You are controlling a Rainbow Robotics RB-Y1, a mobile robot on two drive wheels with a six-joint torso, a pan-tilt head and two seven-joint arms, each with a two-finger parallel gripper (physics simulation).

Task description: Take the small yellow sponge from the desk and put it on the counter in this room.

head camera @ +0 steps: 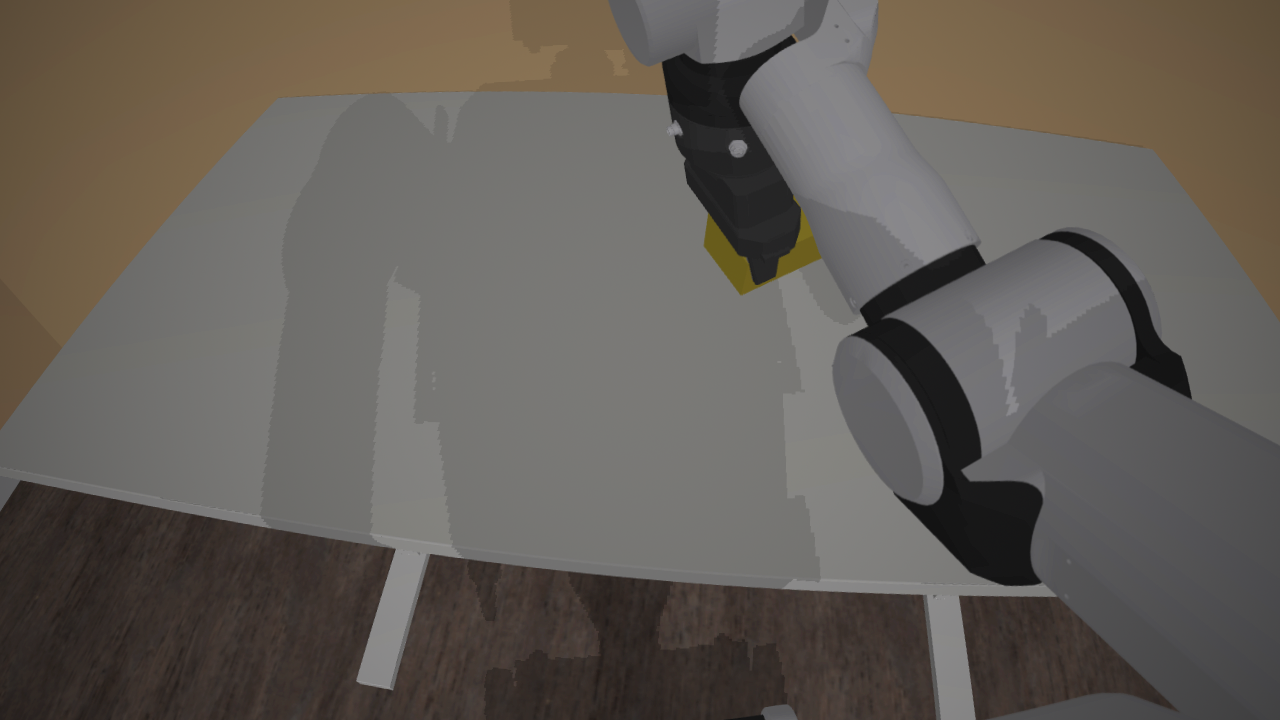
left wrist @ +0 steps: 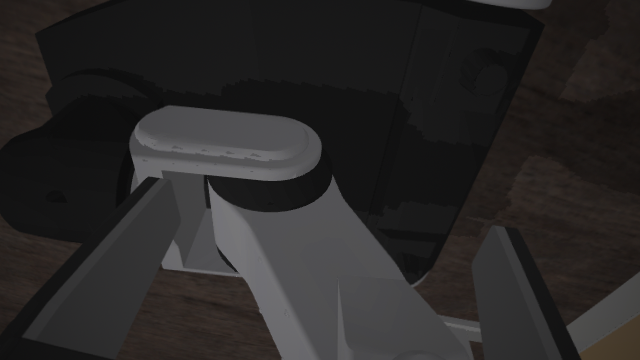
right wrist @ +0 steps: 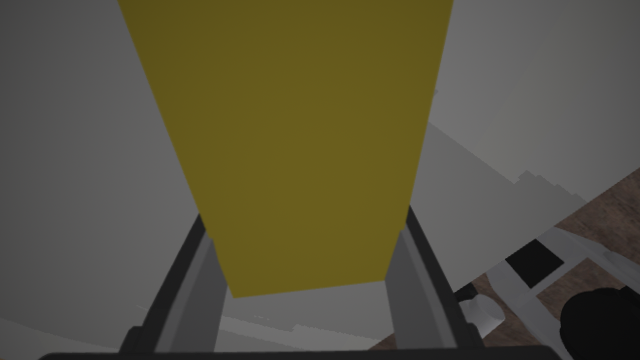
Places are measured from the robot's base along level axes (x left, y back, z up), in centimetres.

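Pixels of known places: left gripper, fingertip midpoint: [left wrist: 325, 223]; right gripper, fingertip midpoint: [head camera: 744, 250] [right wrist: 309, 200].
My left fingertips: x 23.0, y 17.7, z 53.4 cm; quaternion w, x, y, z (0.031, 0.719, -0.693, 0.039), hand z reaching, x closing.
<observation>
Behind a point stands the place of what it marks.
The small yellow sponge [head camera: 726, 259] @[x -10.3, y -29.5, z 107.0 cm] [right wrist: 310, 140] @[x -15.9, y -31.6, z 110.0 cm] is a yellow block between the fingers of my right gripper [head camera: 762, 266] @[x -12.1, y -30.6, z 106.9 cm] [right wrist: 309, 200] @[x -12.1, y -30.6, z 106.9 cm], which is shut on it. In the head camera the arm and gripper hide part of the sponge. It shows over the upper right part of a white table top [head camera: 554, 358] @[x 5.7, y -30.0, z 95.1 cm] [right wrist: 75, 150] @[x -0.1, y -52.4, z 95.1 cm], which looks like the desk; its height above the top is hard to tell. My left gripper [left wrist: 325, 223] @[x 23.0, y 17.7, z 53.4 cm] is open and empty, low over the floor beside the robot's own body. No separate counter can be made out.
The tan wall [head camera: 179, 53] @[x 73.9, y -101.2, z 104.4 cm] runs behind the table's far edge. The table's near edge and white legs [head camera: 393, 617] [head camera: 950, 653] stand over the dark wood floor [head camera: 196, 591] @[x 106.9, y -45.0, z 0.1 cm] [left wrist: 550, 200] @[x -17.4, y -37.7, z 0.1 cm]. The robot's dark base [left wrist: 310, 45] @[x 16.2, y 19.7, z 17.0 cm] and light grey parts show behind the left fingers.
</observation>
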